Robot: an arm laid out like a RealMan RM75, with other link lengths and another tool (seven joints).
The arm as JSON. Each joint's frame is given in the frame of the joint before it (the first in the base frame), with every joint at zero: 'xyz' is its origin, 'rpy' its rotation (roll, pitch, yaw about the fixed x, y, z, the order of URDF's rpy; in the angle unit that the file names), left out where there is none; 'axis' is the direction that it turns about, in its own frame. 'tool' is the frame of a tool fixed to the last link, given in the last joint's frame.
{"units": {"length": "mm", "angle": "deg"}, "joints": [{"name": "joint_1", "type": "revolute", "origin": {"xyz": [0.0, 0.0, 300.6]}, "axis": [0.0, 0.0, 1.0]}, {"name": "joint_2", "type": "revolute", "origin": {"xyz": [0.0, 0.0, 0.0]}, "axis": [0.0, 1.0, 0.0]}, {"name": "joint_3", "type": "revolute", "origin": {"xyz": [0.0, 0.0, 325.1]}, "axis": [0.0, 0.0, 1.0]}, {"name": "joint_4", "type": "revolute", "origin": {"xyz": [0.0, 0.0, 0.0]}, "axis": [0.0, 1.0, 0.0]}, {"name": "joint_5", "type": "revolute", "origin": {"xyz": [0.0, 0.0, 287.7]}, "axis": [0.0, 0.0, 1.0]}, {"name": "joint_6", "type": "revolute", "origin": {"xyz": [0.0, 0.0, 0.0]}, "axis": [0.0, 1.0, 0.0]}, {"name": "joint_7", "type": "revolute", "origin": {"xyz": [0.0, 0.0, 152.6]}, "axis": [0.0, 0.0, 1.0]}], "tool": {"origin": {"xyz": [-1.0, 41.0, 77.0], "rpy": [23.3, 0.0, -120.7]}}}
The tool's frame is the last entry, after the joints.
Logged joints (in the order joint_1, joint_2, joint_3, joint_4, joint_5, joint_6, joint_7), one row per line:
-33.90 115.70 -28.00 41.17 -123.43 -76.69 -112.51
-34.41 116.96 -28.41 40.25 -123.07 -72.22 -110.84
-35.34 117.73 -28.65 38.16 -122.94 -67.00 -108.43
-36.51 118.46 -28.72 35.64 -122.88 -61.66 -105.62
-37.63 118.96 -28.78 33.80 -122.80 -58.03 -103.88
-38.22 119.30 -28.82 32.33 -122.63 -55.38 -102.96
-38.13 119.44 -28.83 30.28 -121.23 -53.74 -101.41
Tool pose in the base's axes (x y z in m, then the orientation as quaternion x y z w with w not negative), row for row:
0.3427 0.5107 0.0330 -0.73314 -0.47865 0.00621 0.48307
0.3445 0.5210 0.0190 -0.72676 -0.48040 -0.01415 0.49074
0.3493 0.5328 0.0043 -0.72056 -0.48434 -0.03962 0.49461
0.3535 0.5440 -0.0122 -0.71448 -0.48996 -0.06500 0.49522
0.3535 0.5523 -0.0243 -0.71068 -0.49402 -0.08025 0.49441
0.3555 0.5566 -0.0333 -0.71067 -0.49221 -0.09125 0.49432
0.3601 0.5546 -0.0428 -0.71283 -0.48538 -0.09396 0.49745
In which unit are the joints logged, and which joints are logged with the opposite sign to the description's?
The joints are logged in degrees. Opposite sign: joint_1, joint_4, joint_7.
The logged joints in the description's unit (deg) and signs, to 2 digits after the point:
33.90 115.70 -28.00 -41.17 -123.43 -76.69 112.51
34.41 116.96 -28.41 -40.25 -123.07 -72.22 110.84
35.34 117.73 -28.65 -38.16 -122.94 -67.00 108.43
36.51 118.46 -28.72 -35.64 -122.88 -61.66 105.62
37.63 118.96 -28.78 -33.80 -122.80 -58.03 103.88
38.22 119.30 -28.82 -32.33 -122.63 -55.38 102.96
38.13 119.44 -28.83 -30.28 -121.23 -53.74 101.41

